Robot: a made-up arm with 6 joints.
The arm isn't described. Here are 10 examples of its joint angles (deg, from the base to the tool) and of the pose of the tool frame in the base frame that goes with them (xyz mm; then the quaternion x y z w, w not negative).
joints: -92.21 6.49 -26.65 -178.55 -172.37 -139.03
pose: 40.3 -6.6 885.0 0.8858 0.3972 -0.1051 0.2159
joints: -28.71 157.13 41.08 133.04 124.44 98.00
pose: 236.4 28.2 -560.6 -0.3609 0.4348 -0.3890 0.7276
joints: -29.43 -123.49 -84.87 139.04 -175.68 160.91
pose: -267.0 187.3 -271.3 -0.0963 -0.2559 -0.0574 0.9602
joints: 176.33 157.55 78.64 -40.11 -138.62 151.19
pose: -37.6 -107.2 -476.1 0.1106 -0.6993 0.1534 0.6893
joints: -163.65 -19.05 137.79 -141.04 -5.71 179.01
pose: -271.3 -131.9 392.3 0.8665 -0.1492 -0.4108 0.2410
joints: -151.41 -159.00 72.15 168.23 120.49 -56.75
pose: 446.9 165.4 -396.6 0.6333 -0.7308 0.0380 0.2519
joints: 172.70 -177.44 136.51 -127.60 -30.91 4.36
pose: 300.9 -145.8 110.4 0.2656 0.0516 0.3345 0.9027
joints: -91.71 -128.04 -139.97 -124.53 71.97 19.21
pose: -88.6 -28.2 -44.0 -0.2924 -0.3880 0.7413 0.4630
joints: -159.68 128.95 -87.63 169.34 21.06 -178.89
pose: -626.9 -286.4 305.9 0.1646 0.0767 -0.9778 0.1042
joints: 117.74 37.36 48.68 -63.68 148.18 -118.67
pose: -215.9 490.0 561.9 0.7951 0.1175 0.4487 0.3908
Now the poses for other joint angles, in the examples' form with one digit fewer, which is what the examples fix.
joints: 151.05 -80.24 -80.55 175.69 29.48 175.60
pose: 487 -322 -236 -0.980 0.178 0.090 0.011
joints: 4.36 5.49 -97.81 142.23 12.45 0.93
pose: -482 25 635 -0.743 -0.230 0.588 0.221
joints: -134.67 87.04 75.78 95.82 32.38 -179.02
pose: -370 -555 -267 0.373 0.870 -0.251 0.204
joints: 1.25 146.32 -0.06 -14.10 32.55 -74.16
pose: 486 29 -693 0.688 -0.722 0.060 0.032
